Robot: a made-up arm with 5 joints. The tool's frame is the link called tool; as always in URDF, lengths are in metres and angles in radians.
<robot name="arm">
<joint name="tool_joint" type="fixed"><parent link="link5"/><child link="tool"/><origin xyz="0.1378 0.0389 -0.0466"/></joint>
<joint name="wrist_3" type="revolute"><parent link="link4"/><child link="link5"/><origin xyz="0.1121 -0.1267 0.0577"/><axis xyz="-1 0 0"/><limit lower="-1.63" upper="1.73" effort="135" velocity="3.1"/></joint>
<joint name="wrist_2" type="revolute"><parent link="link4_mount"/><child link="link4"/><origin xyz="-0.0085 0.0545 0.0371"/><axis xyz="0.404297 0.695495 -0.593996"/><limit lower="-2.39" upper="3.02" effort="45" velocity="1.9"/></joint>
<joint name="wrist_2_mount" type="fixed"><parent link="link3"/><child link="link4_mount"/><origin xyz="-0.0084 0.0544 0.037"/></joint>
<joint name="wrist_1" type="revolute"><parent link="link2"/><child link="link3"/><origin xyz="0.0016 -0.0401 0.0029"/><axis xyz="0.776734 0.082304 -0.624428"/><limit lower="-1.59" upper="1.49" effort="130" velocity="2.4"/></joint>
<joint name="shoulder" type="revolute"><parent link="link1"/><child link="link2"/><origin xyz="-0.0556 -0.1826 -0.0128"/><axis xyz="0 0 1"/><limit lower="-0.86" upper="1.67" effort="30" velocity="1.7"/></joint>
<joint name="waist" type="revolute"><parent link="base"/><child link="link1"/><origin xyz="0.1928 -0.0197 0.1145"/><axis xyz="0 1 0"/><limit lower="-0.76" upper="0.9" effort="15" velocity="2.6"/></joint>
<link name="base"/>
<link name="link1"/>
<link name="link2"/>
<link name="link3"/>
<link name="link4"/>
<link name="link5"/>
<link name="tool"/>
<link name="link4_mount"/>
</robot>
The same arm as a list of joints. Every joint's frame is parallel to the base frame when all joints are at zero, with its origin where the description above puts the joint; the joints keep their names.
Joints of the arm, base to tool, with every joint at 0 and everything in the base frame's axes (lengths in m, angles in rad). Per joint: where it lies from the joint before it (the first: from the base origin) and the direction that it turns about. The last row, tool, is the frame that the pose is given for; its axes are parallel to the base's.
waist: axis +y offset 0.1928 -0.0197 0.1145
shoulder: axis +z offset -0.0556 -0.1826 -0.0128
wrist_1: axis 0.776734 0.082304 -0.624428 offset 0.0016 -0.0401 0.0029
wrist_2: axis 0.404297 0.695495 -0.593996 offset -0.0169 0.1089 0.0741
wrist_3: axis -x offset 0.1121 -0.1267 0.0577
tool: offset 0.1378 0.0389 -0.0466
Joint limits (rad, base to tool): -0.7600..0.9000 -0.8600..1.6700 -1.5900..1.4900 -2.3900..3.0200 -1.6300..1.7300

